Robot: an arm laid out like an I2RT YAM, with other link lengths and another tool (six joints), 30 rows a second.
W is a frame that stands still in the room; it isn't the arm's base.
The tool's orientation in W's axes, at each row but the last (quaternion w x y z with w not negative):
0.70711 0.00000 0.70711 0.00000
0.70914 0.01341 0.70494 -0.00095
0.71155 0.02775 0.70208 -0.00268
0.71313 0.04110 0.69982 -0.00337
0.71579 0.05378 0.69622 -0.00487
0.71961 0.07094 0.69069 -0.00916
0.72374 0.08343 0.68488 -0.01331
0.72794 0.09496 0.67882 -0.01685
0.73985 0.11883 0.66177 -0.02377
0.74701 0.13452 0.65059 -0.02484
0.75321 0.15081 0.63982 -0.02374
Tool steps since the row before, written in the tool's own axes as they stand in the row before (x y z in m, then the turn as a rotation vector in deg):
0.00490 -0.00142 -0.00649 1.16 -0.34 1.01
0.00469 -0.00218 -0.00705 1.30 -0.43 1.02
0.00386 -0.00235 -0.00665 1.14 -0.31 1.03
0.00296 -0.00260 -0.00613 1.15 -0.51 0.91
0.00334 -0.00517 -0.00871 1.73 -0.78 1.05
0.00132 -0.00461 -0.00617 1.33 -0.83 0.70
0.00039 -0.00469 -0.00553 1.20 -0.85 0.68
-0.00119 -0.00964 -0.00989 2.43 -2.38 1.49
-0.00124 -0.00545 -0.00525 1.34 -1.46 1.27
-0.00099 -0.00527 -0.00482 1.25 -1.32 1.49
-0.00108 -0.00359 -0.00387 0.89 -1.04 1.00
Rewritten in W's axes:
-0.00649 -0.00142 -0.00490 1.01 -0.34 -1.16
-0.00706 -0.00195 -0.00477 1.02 -0.43 -1.30
-0.00669 -0.00192 -0.00403 1.03 -0.31 -1.14
-0.00622 -0.00205 -0.00320 0.90 -0.51 -1.16
-0.00900 -0.00418 -0.00391 1.03 -0.75 -1.75
-0.00658 -0.00374 -0.00195 0.66 -0.79 -1.37
-0.00607 -0.00382 -0.00113 0.63 -0.82 -1.25
-0.01131 -0.00799 -0.00053 1.29 -2.32 -2.59
-0.00631 -0.00435 -0.00007 1.12 -1.52 -1.41
-0.00592 -0.00408 -0.00049 1.35 -1.45 -1.27
-0.00472 -0.00260 -0.00018 0.88 -1.11 -0.93

